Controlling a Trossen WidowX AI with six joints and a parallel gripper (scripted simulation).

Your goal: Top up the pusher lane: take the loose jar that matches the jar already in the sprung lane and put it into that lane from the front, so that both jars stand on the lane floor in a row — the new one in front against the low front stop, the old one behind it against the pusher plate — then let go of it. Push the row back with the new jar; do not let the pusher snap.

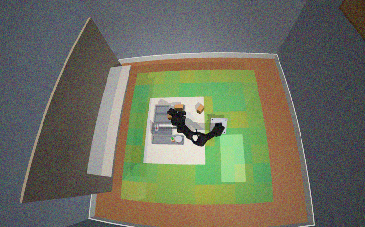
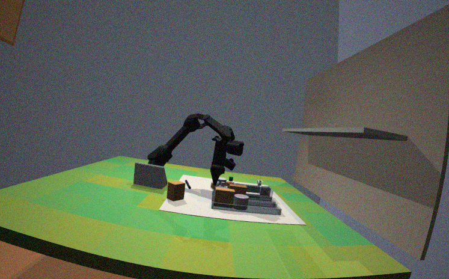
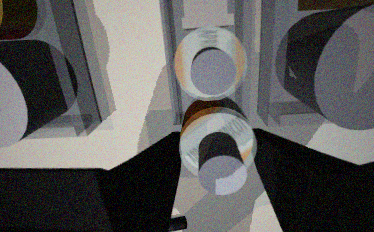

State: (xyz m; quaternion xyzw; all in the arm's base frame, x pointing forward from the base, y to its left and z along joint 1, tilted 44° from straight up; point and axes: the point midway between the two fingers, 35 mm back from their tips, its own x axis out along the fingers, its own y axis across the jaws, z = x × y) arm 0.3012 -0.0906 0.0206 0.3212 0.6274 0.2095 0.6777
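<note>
Now: gripper tip 8 cm short of the white mat, 5 cm above it and 1 cm to the right of it. Also, from my gripper tip: black rod 12 cm behind, 11 cm to the left, 4 cm below; then shelf 53 cm ahead, 32 cm above, 3 cm to the right; then brown box 17 cm behind, 14 cm to the right, 1 cm below.
</note>
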